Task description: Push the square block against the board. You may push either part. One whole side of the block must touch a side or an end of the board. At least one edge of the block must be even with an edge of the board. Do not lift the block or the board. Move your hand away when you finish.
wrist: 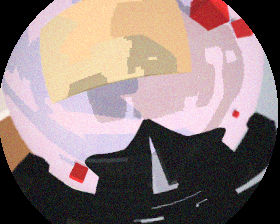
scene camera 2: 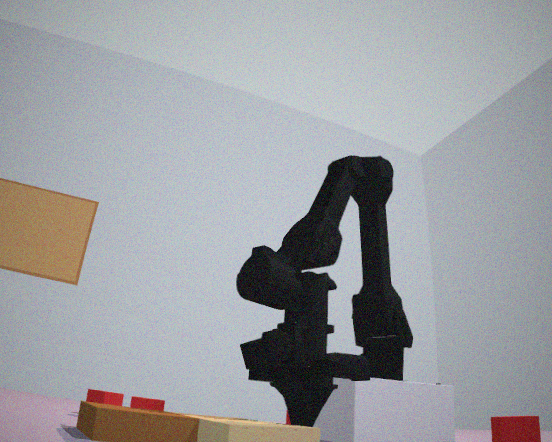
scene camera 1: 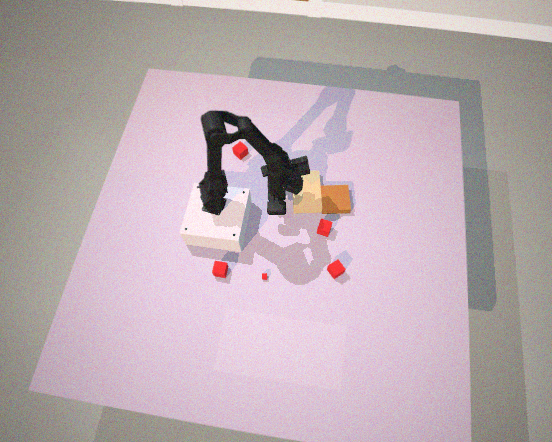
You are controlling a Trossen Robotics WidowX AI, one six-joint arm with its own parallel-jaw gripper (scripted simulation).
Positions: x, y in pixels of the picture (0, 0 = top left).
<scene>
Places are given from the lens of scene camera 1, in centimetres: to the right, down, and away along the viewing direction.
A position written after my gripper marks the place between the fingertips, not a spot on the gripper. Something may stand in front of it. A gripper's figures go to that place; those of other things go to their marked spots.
my gripper (scene camera 1: 276, 200): 0, -7, 147
cream board (scene camera 1: 309, 200): 12, -7, 144
orange block (scene camera 1: 335, 198): 21, -8, 144
</scene>
